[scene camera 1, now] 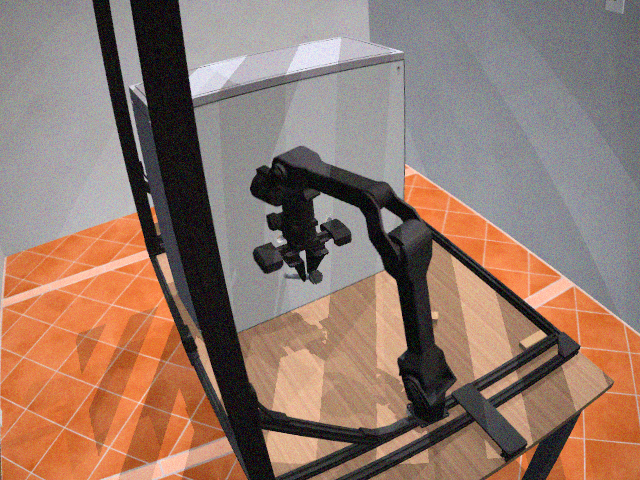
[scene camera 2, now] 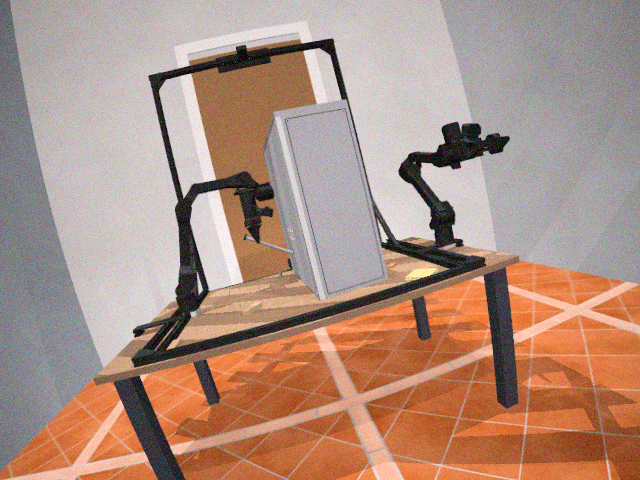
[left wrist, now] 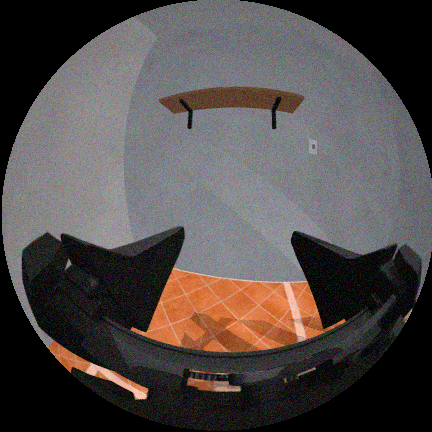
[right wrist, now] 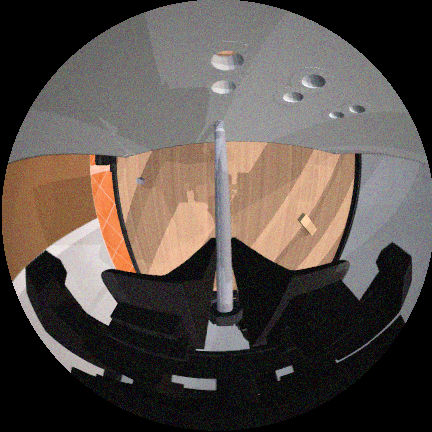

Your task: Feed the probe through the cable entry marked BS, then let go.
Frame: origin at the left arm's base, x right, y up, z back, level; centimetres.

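Where they show: left gripper, between the fingertips: (scene camera 2: 498, 139) (left wrist: 239, 234); right gripper, between the fingertips: (scene camera 1: 306, 279) (scene camera 2: 258, 243) (right wrist: 222, 242); left arm's base, origin of its link: (scene camera 2: 445, 242); right arm's base, origin of its link: (scene camera 1: 427, 410) (scene camera 2: 189, 310).
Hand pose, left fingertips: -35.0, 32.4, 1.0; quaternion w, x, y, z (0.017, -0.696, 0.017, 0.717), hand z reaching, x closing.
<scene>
Things, the pixels of their top centre, and the offset from my left fingertips, as dx, dy, dz. "pt": a spot on its surface instead. Level surfaces: height alone.
- wooden table, height of its surface: dy -34.3
- black frame, a spot on its surface: (scene camera 1: 175, 129) pt +83.8, +33.4, -97.9
- small tan block, centre of its top: (right wrist: 308, 225) (scene camera 2: 251, 306) +31.7, -32.8, -77.1
- yellow pad, centre of its top: (scene camera 2: 421, 272) +12.7, -33.2, -26.6
The probe (scene camera 1: 292, 275) (scene camera 2: 268, 244) (right wrist: 223, 210) is a slim grey rod with a dark collar at its near end. My right gripper (scene camera 1: 308, 276) (scene camera 2: 257, 240) (right wrist: 222, 242) is shut on it and holds it above the table, its tip toward the grey cabinet (scene camera 1: 361, 129) (scene camera 2: 330, 196) (right wrist: 100, 75). In the right wrist view the tip shows below two holes, an upper larger one (right wrist: 227, 61) and a lower smaller one (right wrist: 223, 87); more holes lie to the right. The BS mark is not legible, and contact with the panel cannot be told. My left gripper (scene camera 2: 506, 138) (left wrist: 239, 234) is open, away from the cabinet.
The tall cabinet stands on the wooden table (scene camera 1: 351, 330) (scene camera 2: 222, 315) between the arms. A black frame (scene camera 1: 175, 129) (scene camera 2: 165, 139) rises from the table. A small tan block (right wrist: 307, 224) and a yellow pad (scene camera 2: 421, 274) lie on the table.
</scene>
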